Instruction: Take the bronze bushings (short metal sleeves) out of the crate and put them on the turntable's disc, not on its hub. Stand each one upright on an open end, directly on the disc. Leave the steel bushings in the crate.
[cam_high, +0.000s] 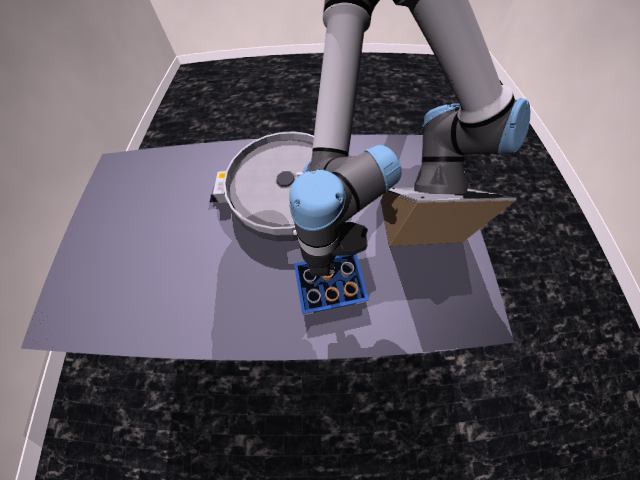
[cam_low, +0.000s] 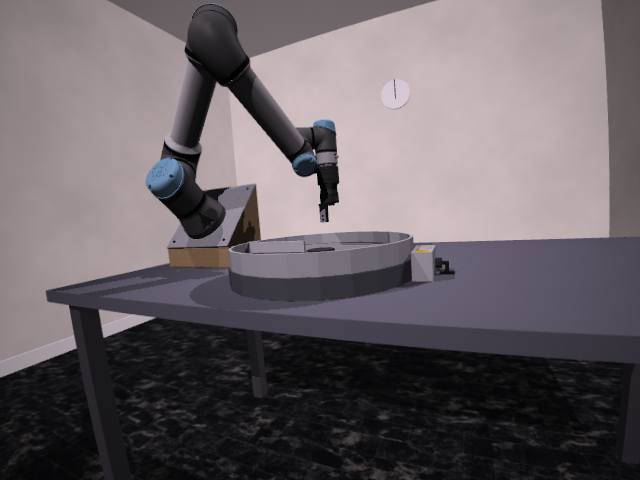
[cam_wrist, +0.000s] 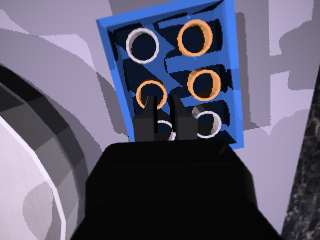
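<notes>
My gripper is now 2 cm to the right of the blue crate and 10 cm above it. The rest, counted from my hand: turntable disc 9 cm ahead, 36 cm to the right, 7 cm below.
</notes>
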